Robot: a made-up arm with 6 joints.
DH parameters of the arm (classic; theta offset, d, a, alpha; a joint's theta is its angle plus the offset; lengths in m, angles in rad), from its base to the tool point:
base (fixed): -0.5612 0 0.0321 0
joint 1: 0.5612 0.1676 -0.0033 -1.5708
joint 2: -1.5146 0 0.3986 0
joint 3: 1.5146 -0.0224 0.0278 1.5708
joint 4: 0 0.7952 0.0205 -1.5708
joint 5: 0 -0.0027 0.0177 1.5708
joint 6: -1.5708 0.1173 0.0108 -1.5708
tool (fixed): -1.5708 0.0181 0 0
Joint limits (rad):
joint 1: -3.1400..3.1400
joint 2: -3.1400..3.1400
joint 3: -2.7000..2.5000
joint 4: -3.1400..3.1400
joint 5: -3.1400..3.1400
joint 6: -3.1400..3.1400
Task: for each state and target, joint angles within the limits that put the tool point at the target. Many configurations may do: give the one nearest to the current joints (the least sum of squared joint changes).
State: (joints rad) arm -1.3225 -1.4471 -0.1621 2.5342 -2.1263 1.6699
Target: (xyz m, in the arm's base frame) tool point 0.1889 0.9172 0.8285
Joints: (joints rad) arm -1.8306 -1.1129 0.0785 2.5898 -2.1947 1.6743
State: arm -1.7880 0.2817 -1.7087 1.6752 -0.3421 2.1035
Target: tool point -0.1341 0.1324 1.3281
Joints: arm -1.0143 0.4354 -0.9089 1.7537 -0.6107 2.1385
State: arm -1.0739 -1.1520 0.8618 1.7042 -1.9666 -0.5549
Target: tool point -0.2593 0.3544 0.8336
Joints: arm -1.1248 -1.7948 1.6201 1.7737 -2.3423 -0.6134
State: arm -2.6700 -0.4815 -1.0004 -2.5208 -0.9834 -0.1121
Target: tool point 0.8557 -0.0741 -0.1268
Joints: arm -3.1400 -0.6847 -1.7701 -2.2027 -1.3653 -0.2116
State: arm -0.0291 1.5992 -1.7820 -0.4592 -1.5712 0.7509
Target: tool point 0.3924 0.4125 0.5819
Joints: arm 0.8026 2.4209 -1.9349 -0.5777 -1.9001 0.7867
